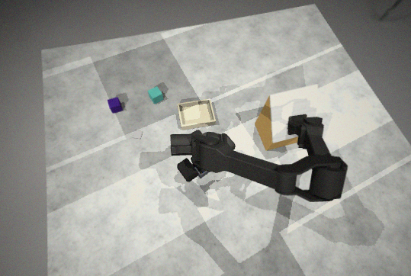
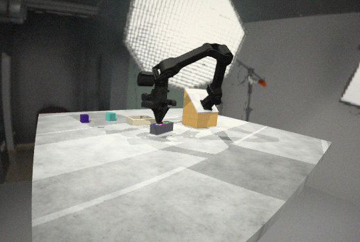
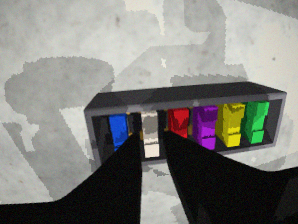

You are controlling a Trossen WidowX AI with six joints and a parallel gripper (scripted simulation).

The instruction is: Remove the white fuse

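My gripper tip is now 2 cm above the white fuse. Also, from my gripper tip: teal cube: 32 cm to the right, 13 cm ahead, 2 cm below; beige tray: 22 cm to the right, 4 cm below, 1 cm behind; purple cube: 31 cm to the right, 28 cm ahead, 2 cm below.
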